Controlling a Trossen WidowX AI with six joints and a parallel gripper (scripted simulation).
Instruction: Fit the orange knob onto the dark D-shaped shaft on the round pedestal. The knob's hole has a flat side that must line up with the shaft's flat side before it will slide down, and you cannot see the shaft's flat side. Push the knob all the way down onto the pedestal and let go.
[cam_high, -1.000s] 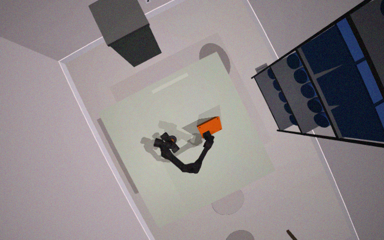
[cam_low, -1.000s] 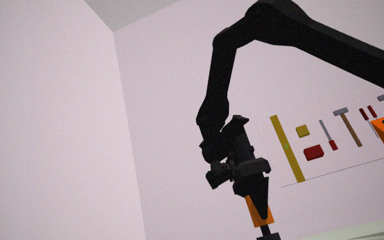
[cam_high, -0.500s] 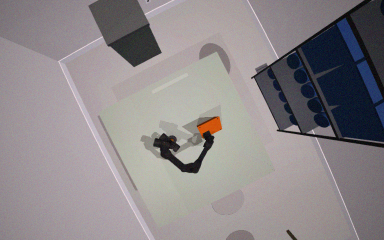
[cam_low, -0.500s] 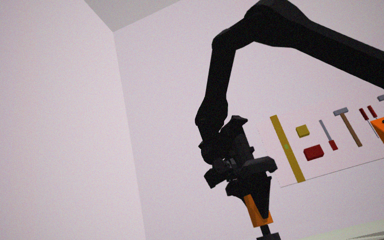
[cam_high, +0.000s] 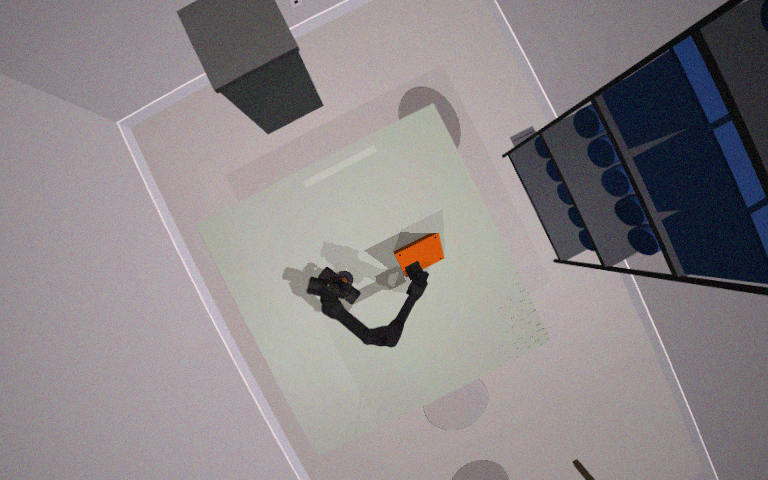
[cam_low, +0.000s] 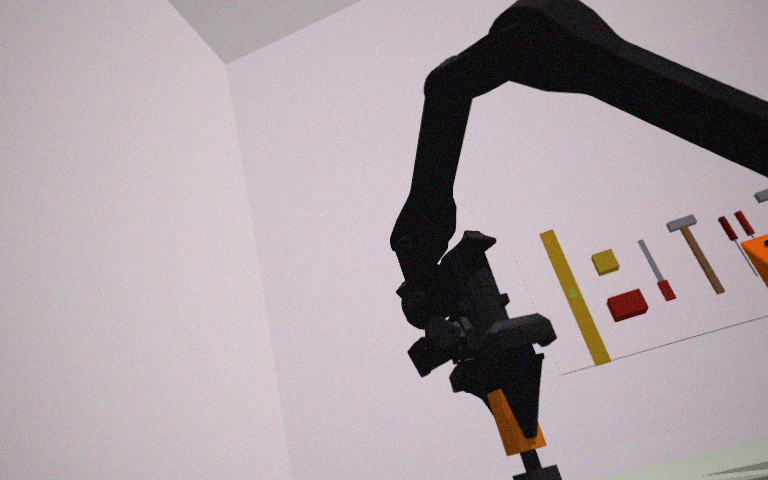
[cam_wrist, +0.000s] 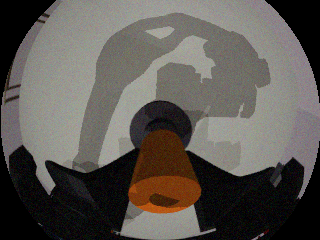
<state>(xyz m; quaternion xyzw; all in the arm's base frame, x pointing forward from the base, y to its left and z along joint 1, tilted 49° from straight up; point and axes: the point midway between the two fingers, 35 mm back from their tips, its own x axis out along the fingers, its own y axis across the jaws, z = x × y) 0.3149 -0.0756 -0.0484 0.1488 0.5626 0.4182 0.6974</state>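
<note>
Right now my gripper tip is 2 cm below the orange knob. From my gripper tip the other things lie so: dark round pedestal (4 cm below).
</note>
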